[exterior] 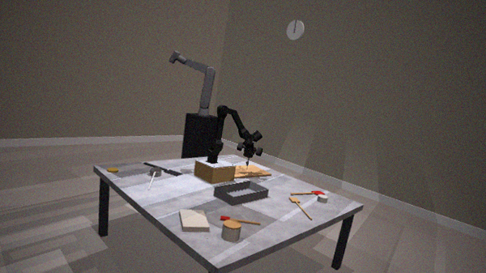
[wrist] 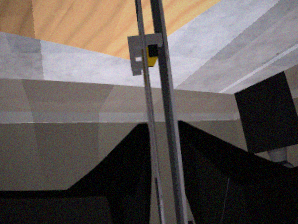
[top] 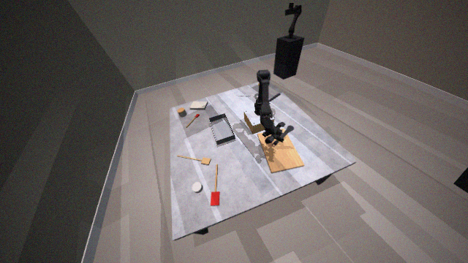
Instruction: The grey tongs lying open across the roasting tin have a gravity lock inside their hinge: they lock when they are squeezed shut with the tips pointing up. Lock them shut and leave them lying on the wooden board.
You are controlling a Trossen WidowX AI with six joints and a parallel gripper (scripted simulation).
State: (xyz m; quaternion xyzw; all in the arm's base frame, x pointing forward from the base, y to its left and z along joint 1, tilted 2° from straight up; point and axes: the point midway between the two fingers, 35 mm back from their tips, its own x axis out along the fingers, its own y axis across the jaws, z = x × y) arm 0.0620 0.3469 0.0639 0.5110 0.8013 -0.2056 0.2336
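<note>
Right now the hinge slider is 20 mm ahead of my gripper tip, 30 mm to the right of it and 20 mm below it. Round my gripper tip: wooden board: 10 mm behind, 30 mm to the right, 140 mm below; then red spatula: 540 mm ahead, 10 mm to the left, 140 mm below; then roasting tin: 300 mm ahead, 460 mm to the right, 120 mm below.
</note>
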